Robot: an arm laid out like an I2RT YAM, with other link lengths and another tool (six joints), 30 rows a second.
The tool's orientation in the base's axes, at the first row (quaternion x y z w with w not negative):
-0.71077, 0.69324, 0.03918, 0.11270
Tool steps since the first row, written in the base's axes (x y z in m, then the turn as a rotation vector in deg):
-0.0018, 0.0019, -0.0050, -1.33, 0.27, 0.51
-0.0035, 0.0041, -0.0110, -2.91, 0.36, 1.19
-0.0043, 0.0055, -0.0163, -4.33, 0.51, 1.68
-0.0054, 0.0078, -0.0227, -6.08, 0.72, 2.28
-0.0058, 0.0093, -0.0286, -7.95, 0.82, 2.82
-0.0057, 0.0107, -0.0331, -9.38, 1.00, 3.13
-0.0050, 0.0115, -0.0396, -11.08, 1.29, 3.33
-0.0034, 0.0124, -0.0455, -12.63, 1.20, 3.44
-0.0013, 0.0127, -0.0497, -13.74, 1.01, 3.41
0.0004, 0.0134, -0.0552, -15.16, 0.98, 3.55
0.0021, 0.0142, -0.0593, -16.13, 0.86, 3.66
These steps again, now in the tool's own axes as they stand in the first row. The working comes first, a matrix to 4 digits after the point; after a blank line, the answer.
The tool's axes in the first row as the columns of a matrix, in the base's axes (used below as rounded here):
0.0358, -0.9943, 0.1006
-0.9766, -0.0134, 0.2145
-0.2119, -0.1059, -0.9715

-0.0009, 0.0023, 0.0051, -0.42, 1.26, -0.57
-0.0018, 0.0046, 0.0112, -0.71, 2.76, -1.37
-0.0021, 0.0059, 0.0166, -1.01, 4.12, -1.96
-0.0030, 0.0077, 0.0232, -1.40, 5.79, -2.67
-0.0032, 0.0087, 0.0292, -1.68, 7.60, -3.36
-0.0036, 0.0090, 0.0339, -1.98, 8.98, -3.77
-0.0030, 0.0090, 0.0404, -2.36, 10.65, -4.07
-0.0026, 0.0080, 0.0465, -2.35, 12.18, -4.36
-0.0019, 0.0064, 0.0509, -2.20, 13.29, -4.48
-0.0014, 0.0053, 0.0565, -2.25, 14.68, -4.76
-0.0012, 0.0040, 0.0609, -2.19, 15.64, -4.99

